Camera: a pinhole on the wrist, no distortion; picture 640 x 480 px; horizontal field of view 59.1 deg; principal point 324.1 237.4 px. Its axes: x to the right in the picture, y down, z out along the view. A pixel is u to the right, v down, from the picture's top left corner.
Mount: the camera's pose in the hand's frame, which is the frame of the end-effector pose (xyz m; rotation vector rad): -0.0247 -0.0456 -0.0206 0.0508 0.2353 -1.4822
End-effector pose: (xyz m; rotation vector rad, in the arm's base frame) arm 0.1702 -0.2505 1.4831 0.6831 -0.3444 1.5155
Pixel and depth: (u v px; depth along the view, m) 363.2 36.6 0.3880
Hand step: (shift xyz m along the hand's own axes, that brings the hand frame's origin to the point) -0.1108 -0.1536 0.3683
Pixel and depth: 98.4 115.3 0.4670
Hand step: -0.0793 0.0451 0.4814
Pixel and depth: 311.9 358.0 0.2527
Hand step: 0.0600 -0.0802 0.2211
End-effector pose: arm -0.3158 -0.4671 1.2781 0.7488 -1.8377 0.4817
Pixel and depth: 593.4 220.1 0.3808
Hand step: 0.0242 -0.2924 0.3183
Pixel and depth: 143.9 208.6 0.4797
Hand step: 0.0004 0.0169 0.4790
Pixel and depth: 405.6 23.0 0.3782
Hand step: -0.1157 -0.1795 0.3542
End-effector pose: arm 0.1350 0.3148 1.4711 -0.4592 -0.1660 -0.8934
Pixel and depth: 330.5 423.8 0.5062
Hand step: 0.2045 -0.1258 0.4540
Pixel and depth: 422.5 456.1 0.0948
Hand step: 0.0247 -0.0753 0.0648
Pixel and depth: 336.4 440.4 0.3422
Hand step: 0.1405 -0.1024 0.2985
